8 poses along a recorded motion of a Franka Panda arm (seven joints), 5.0 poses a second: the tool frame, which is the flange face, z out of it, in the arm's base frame.
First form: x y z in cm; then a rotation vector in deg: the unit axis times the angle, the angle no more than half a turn.
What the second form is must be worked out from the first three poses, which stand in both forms.
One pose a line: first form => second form
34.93, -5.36, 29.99, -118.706, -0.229, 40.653 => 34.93, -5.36, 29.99, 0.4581, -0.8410, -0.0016, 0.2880
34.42, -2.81, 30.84, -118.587, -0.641, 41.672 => 34.42, -2.81, 30.84, 0.4563, -0.8395, -0.0045, 0.2950
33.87, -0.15, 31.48, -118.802, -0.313, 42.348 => 33.87, -0.15, 31.48, 0.4530, -0.8397, -0.0022, 0.2993
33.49, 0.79, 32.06, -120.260, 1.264, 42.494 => 33.49, 0.79, 32.06, 0.4419, -0.8458, 0.0089, 0.2989
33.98, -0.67, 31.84, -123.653, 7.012, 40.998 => 33.98, -0.67, 31.84, 0.4190, -0.8606, 0.0488, 0.2853
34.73, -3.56, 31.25, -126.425, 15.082, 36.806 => 34.73, -3.56, 31.25, 0.4025, -0.8732, 0.1042, 0.2542
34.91, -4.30, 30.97, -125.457, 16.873, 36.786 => 34.91, -4.30, 30.97, 0.4081, -0.8688, 0.1169, 0.2548
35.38, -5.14, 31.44, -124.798, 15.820, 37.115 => 35.38, -5.14, 31.44, 0.4134, -0.8664, 0.1098, 0.2577
